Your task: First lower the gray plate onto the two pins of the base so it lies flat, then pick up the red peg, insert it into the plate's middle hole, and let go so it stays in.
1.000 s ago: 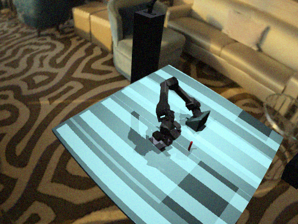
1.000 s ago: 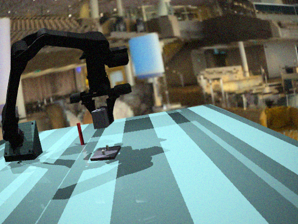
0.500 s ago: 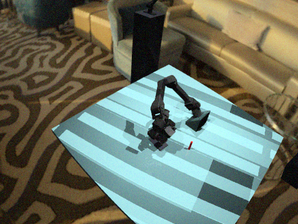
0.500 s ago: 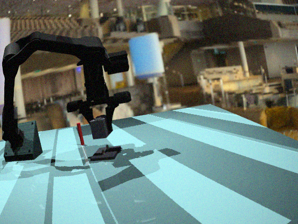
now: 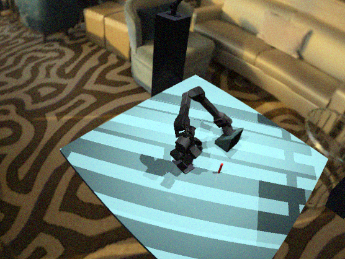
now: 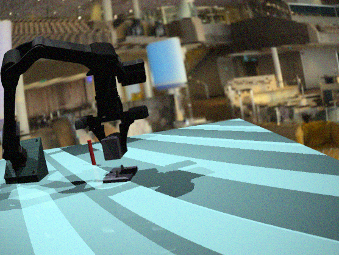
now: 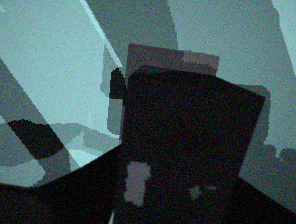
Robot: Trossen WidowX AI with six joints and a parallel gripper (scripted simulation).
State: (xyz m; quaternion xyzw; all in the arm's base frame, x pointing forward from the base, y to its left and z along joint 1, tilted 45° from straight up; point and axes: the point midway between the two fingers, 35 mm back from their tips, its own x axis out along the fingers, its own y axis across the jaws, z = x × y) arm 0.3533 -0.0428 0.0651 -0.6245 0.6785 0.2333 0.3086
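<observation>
Right now the flat base is 5 cm below my gripper tip. Also, from my gripper tip: gray plate: 3 cm above; then red peg: 18 cm to the left, 11 cm behind, 2 cm below.
</observation>
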